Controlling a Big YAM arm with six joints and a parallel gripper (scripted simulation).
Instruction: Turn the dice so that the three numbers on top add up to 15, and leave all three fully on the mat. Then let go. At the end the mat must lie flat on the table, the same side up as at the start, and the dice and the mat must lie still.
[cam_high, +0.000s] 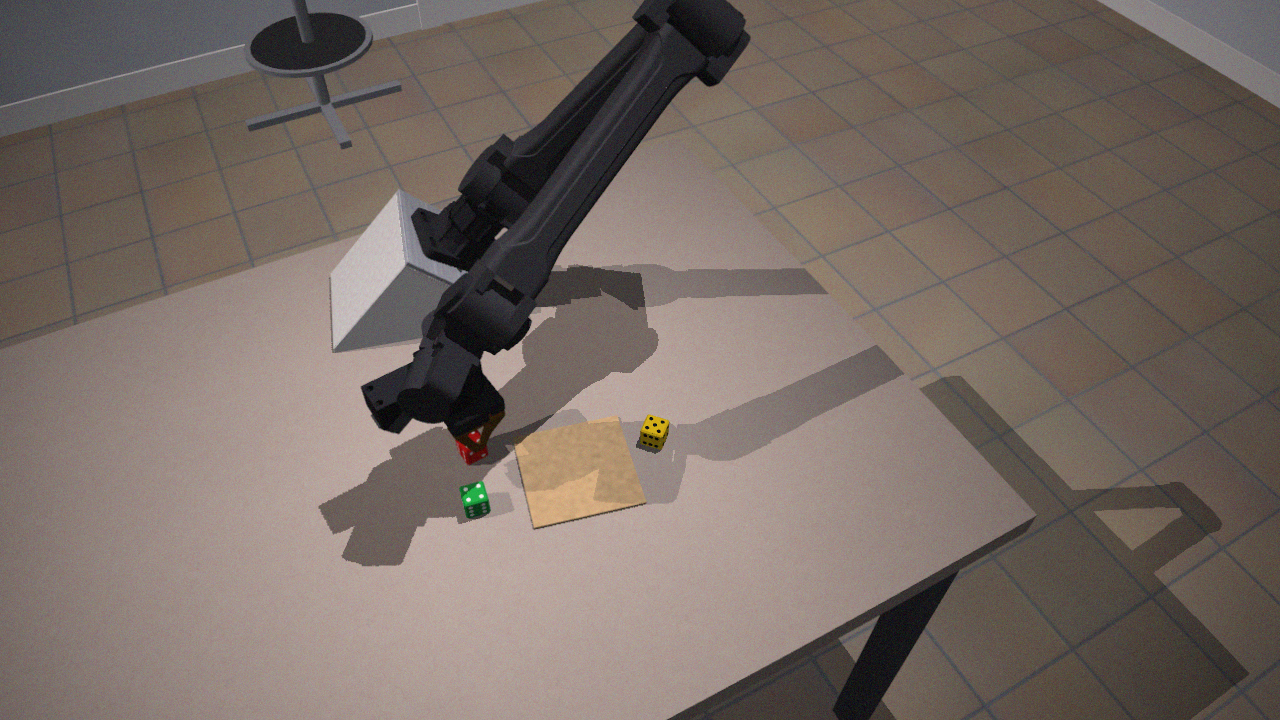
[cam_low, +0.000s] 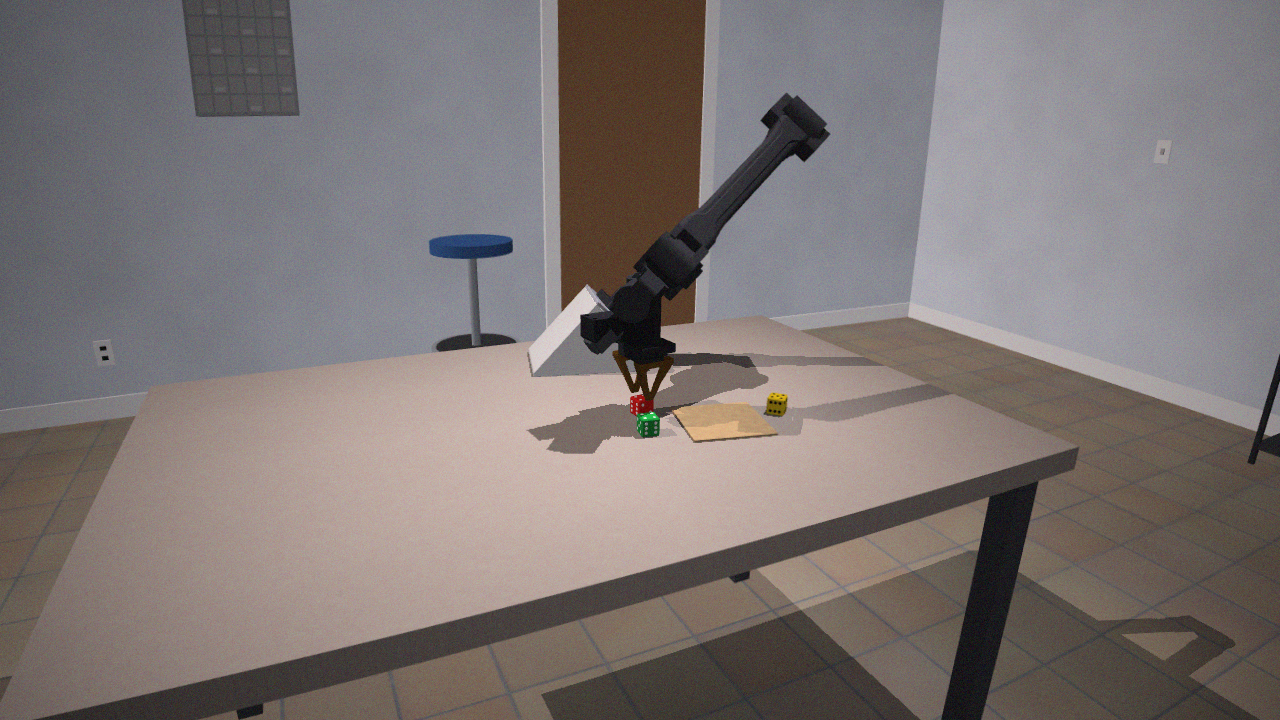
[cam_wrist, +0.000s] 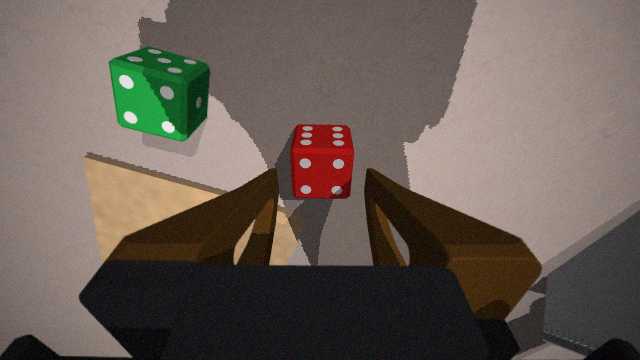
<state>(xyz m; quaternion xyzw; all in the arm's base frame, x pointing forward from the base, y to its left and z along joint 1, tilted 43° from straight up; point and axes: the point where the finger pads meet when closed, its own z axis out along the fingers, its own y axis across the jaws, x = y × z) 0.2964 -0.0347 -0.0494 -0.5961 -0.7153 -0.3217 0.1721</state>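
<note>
My gripper is now 30 mm above the red die. The rest, counted from my hand: yellow die (220 mm to the left, 60 mm ahead, 30 mm below); then tan mat (120 mm to the left, 70 mm ahead, 40 mm below); then green die (80 mm ahead, 30 mm below, 20 mm to the right).
</note>
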